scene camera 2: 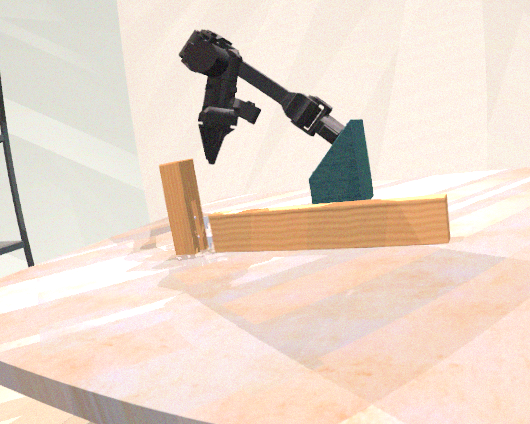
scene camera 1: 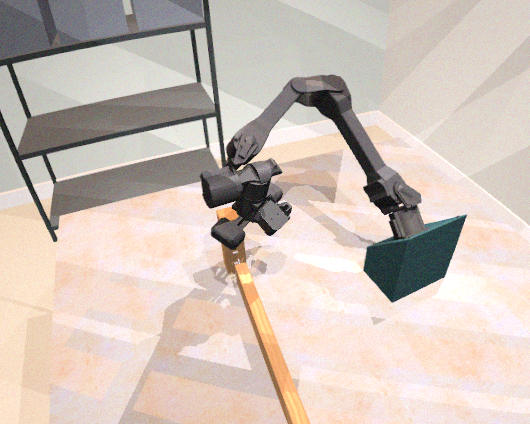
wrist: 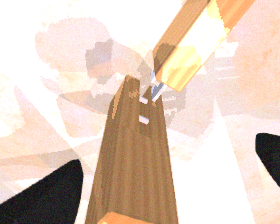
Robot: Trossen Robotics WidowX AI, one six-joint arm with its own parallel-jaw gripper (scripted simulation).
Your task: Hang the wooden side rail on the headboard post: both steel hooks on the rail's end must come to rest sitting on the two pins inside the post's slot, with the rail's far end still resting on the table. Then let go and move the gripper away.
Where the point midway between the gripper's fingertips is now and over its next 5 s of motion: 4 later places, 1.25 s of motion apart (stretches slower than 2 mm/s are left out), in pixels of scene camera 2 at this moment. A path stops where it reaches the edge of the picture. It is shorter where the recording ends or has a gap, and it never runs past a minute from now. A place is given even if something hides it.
My gripper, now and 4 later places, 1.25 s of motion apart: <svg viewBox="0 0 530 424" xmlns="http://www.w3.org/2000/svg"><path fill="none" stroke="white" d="M209 162L244 205L249 237L251 238L250 235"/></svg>
